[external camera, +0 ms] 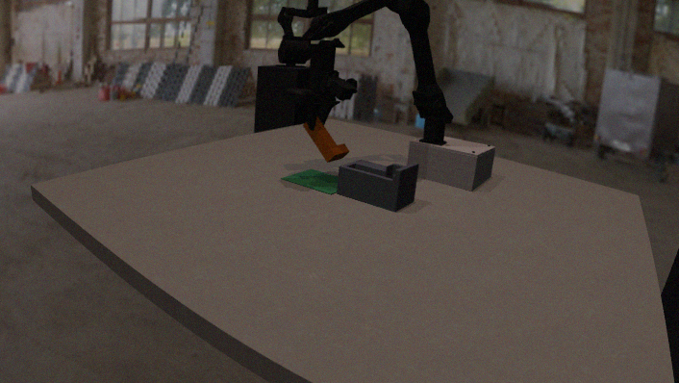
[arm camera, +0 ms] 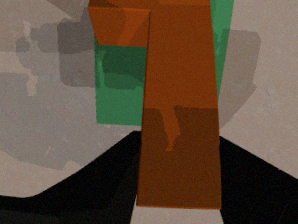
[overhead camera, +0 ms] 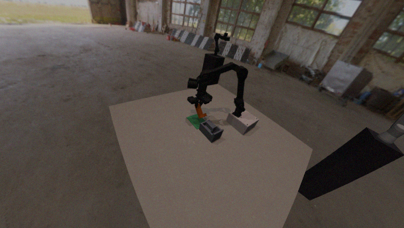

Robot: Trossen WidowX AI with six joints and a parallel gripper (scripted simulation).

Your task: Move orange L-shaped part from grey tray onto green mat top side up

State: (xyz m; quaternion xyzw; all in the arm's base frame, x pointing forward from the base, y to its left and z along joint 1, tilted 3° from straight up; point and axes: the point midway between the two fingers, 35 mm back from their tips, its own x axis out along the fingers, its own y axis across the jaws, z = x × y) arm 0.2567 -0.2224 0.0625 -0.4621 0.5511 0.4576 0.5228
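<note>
Now: gripper tip 14 cm above the green mat and 2 cm to the right of it. From my gripper tip the other things lie so: orange L-shaped part: 3 cm to the left, 3 cm below, 1 cm behind.
</note>
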